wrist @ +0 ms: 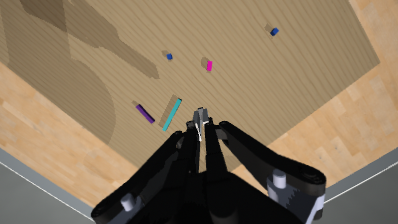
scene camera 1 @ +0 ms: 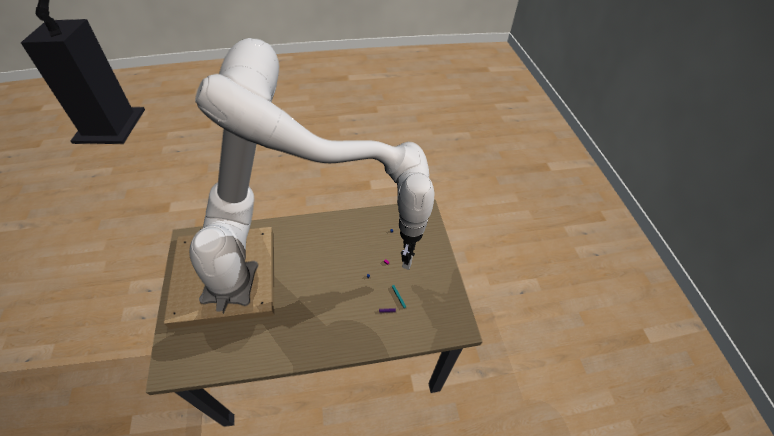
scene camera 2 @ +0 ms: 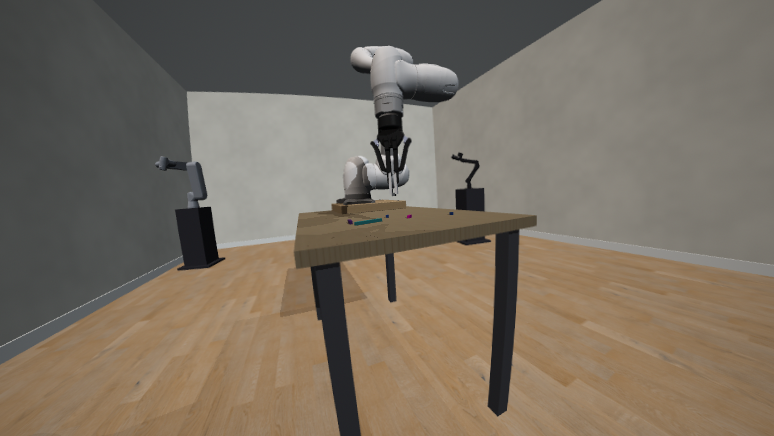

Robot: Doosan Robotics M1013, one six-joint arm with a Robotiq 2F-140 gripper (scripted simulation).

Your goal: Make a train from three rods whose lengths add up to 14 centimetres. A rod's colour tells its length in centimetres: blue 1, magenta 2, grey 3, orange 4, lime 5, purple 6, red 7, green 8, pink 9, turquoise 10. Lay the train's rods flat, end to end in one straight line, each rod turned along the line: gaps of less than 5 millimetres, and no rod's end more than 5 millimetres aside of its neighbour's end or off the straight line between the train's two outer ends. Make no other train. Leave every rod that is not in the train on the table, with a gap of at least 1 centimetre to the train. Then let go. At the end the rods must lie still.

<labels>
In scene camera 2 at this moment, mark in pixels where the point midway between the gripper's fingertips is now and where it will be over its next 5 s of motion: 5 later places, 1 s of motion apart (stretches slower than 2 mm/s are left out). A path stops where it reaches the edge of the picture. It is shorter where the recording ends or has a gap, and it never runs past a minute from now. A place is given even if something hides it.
My gripper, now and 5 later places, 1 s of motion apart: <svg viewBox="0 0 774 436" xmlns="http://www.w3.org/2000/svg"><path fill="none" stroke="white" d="M393 194L425 188L447 191L447 210L446 211L445 208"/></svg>
</labels>
